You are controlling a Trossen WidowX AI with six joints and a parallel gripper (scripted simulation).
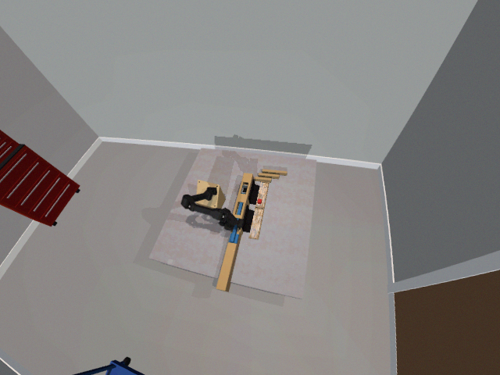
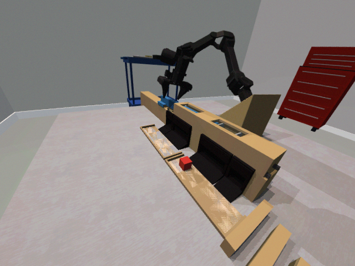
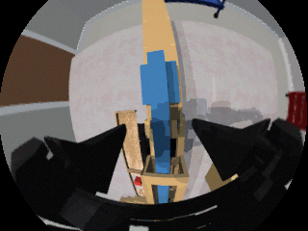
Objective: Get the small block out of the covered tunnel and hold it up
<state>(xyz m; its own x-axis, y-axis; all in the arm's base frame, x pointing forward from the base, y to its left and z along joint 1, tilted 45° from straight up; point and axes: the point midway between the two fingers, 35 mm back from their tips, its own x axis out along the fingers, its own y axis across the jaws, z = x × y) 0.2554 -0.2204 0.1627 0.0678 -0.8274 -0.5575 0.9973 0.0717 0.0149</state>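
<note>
The tan covered tunnel lies 20 mm ahead of my gripper tip, 70 mm to the left of it and 80 mm below it.
</note>
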